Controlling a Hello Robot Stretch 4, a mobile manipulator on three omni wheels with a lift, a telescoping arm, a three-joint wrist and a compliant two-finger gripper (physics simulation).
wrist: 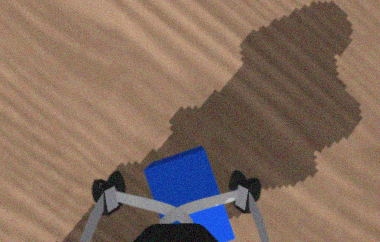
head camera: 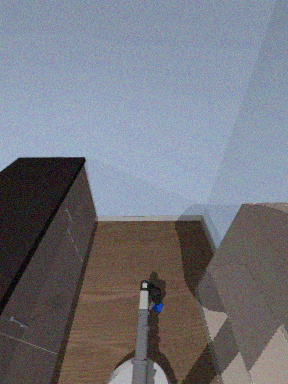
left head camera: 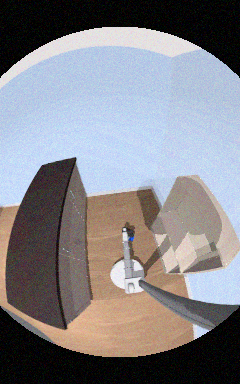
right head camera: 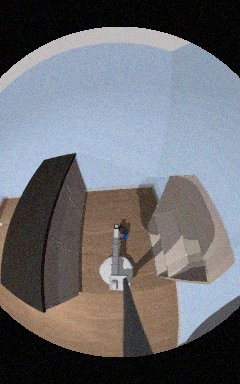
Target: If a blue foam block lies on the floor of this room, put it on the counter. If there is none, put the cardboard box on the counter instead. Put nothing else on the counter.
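Note:
A blue foam block (head camera: 158, 308) (left head camera: 131, 239) (right head camera: 125, 236) (wrist: 185, 175) lies on the wooden floor, partly hidden by the gripper in the wrist view. My gripper (head camera: 155, 300) (left head camera: 130, 235) (right head camera: 123, 232) (wrist: 177, 185) is open above the block. In the wrist view the block shows between the two fingertips, with a gap on each side, turned slightly from the finger line. The counter (head camera: 42, 205) (left head camera: 37, 230) (right head camera: 32, 225), with a dark top and grey-brown drawer fronts, stands to the left. A cardboard box does not show in these views.
A beige shelf-like unit (head camera: 260, 240) (left head camera: 197, 200) (right head camera: 187, 200) stands to the right, by the wall. A pale skirting board (head camera: 150, 218) runs along the blue back wall. The round white base (left head camera: 120, 274) (right head camera: 109, 270) is between the counter and the beige unit.

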